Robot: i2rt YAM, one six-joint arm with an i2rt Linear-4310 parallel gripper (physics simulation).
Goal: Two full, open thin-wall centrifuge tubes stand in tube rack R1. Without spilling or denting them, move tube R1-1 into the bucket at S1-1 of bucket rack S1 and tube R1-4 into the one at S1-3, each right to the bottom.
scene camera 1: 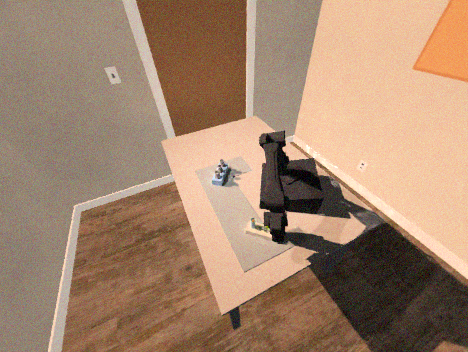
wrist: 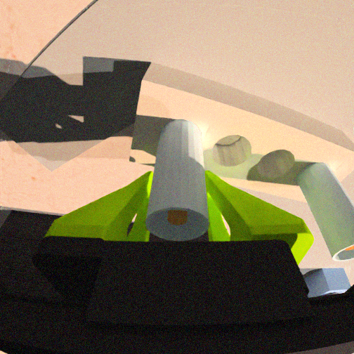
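Observation:
Cream tube rack R1 lies under the arm's end. One pale tube stands in its end hole, its open mouth toward the wrist camera, with orange visible inside. The other tube stands at the rack's opposite end. My gripper is partly open, its green fingers on either side of the nearer tube with little room at each side. Its fingertips are hidden by the arm in the scene view. Blue bucket rack S1 stands at the mat's far end, holding dark-topped buckets.
Both racks stand on a grey mat on the pale table. The black arm rises from its base at the right of the table. Two empty round holes lie between the tubes. A blue block shows at the wrist view's lower right.

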